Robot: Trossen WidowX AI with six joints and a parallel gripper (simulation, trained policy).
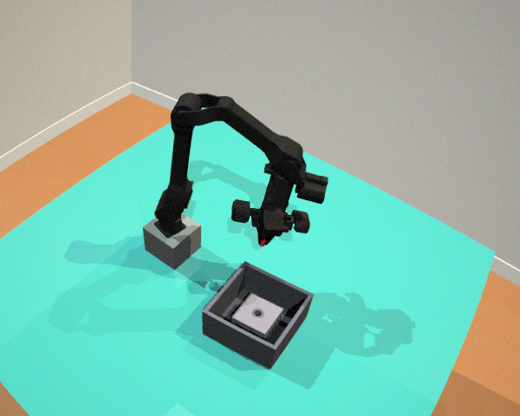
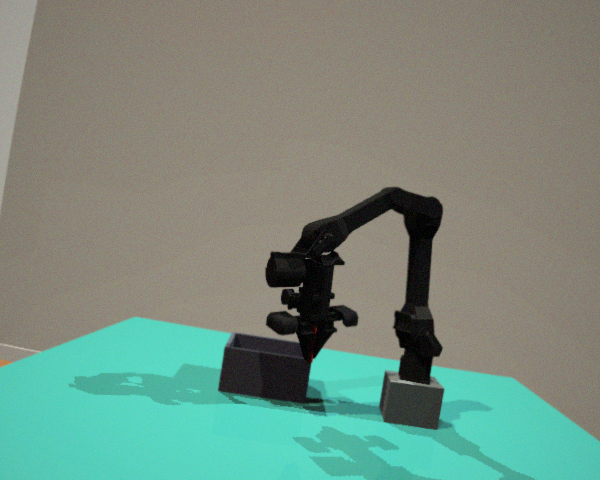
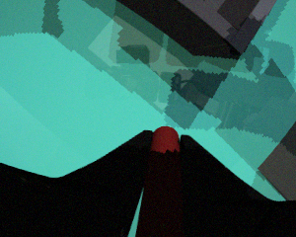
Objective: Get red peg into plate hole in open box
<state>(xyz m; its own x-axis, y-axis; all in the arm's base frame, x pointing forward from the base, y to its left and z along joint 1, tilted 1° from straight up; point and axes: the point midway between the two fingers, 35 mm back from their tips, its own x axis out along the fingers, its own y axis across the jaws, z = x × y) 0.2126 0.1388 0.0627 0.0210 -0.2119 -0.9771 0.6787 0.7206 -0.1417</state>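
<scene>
The grey plate is 130 mm to the right of my gripper tip, 120 mm ahead of it and 70 mm below it. Round my gripper tip: dark grey box (130 mm to the right, 120 mm ahead, 90 mm below); then red peg (30 mm above, 10 mm to the left).
</scene>
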